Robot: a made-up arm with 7 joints.
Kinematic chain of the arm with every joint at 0, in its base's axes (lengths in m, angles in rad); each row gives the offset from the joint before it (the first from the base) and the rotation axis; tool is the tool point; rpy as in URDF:
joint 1: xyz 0 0 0 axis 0.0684 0.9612 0.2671
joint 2: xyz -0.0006 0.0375 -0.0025 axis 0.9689 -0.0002 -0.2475
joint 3: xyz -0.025 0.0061 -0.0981 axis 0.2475 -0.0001 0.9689
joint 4: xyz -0.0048 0 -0.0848 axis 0.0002 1 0
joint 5: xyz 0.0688 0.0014 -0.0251 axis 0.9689 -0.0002 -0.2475
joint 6: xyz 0.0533 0 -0.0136 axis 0.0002 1 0
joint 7: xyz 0.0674 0 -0.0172 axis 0.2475 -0.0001 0.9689
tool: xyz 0 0 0 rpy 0 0.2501 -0.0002
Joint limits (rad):
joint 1: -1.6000..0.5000
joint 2: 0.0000..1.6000
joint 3: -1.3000..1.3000
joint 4: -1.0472..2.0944
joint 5: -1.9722..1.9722
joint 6: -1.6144..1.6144
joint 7: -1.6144..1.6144
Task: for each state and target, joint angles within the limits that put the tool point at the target. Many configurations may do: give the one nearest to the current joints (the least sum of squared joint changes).
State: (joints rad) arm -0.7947 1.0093 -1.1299 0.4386 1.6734 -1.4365 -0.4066
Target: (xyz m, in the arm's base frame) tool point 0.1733 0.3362 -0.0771
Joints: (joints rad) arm -0.9792 1.4962 -1.0397 0.9383 1.9134 -0.9747 -0.4066
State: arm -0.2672 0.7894 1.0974 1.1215 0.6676 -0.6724 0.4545
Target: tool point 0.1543 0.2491 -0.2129
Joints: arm -0.3304 0.4696 0.9260 0.9147 0.6836 -0.9512 0.4545
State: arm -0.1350 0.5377 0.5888 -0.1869 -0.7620 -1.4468 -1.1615
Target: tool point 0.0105 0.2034 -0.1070
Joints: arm 0.1831 0.2447 0.7453 -0.1495 -0.8299 -1.5904 -1.1615
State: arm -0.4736 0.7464 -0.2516 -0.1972 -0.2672 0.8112 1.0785
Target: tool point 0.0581 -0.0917 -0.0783
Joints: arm -0.3740 0.2083 -1.0480 -0.9971 -0.5398 0.6817 1.0785
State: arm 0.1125 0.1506 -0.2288 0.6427 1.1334 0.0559 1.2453
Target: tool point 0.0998 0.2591 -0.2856
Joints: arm -0.1468 0.6665 -0.0393 0.9621 1.1220 0.1471 1.2453
